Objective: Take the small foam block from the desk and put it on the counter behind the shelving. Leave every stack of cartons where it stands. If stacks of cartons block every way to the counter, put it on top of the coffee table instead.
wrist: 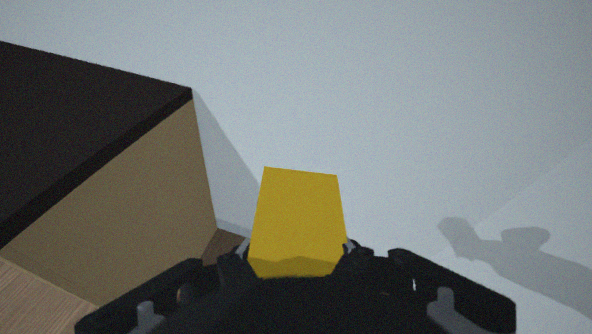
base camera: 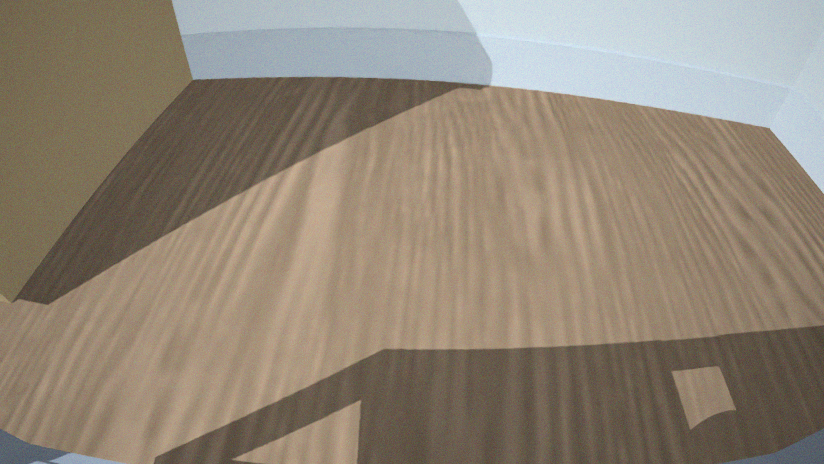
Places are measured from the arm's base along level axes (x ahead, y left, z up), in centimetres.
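Where they show: gripper, fingertip midpoint: (wrist: 295, 249).
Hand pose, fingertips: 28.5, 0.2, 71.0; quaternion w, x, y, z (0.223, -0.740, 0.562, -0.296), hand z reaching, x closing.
After its pixels a point has its place, as x, y, z.
The small foam block (wrist: 299, 215) @(29.4, 0.6, 74.2) is yellow and sits between the fingertips in the wrist view. My gripper (wrist: 295, 249) @(28.5, 0.2, 71.0) is shut on it and holds it up in front of the wall. The counter (wrist: 85, 100) @(64.8, 63.4, 51.4) has a dark top and a tan side panel; it stands at the left of the wrist view, left of the block and apart from it. In the base camera view, the tan side of the counter (base camera: 80, 115) @(55.0, 43.9, -29.5) shows at the upper left. The desk, the coffee table and the shelving do not show in these views.
A pale wall (base camera: 634, 34) @(77.9, -37.1, -27.3) (wrist: 375, 90) @(79.9, -14.5, 64.7) runs behind the counter, with a corner at the right. The wood floor (base camera: 432, 230) @(44.2, -2.8, -39.6) (wrist: 35, 300) @(23.9, 107.8, -39.6) has shadows across it. A shadow of the arm falls on the wall at the right of the wrist view. No carton stacks show.
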